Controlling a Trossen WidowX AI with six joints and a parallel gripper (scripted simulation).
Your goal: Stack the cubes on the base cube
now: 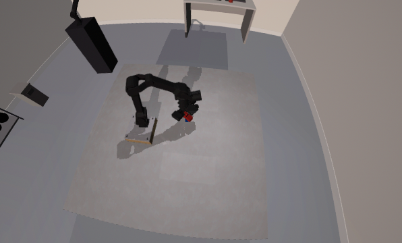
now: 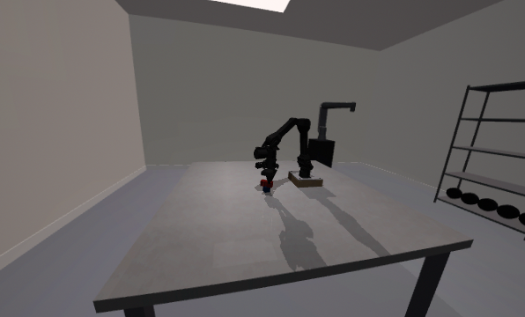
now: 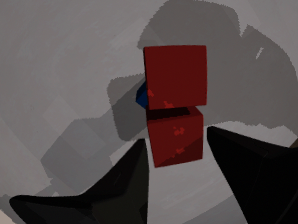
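My gripper tip is 10 mm above the red cube. From my gripper tip the other things lie so: blue cube 40 mm below, 20 mm ahead, 10 mm to the right.
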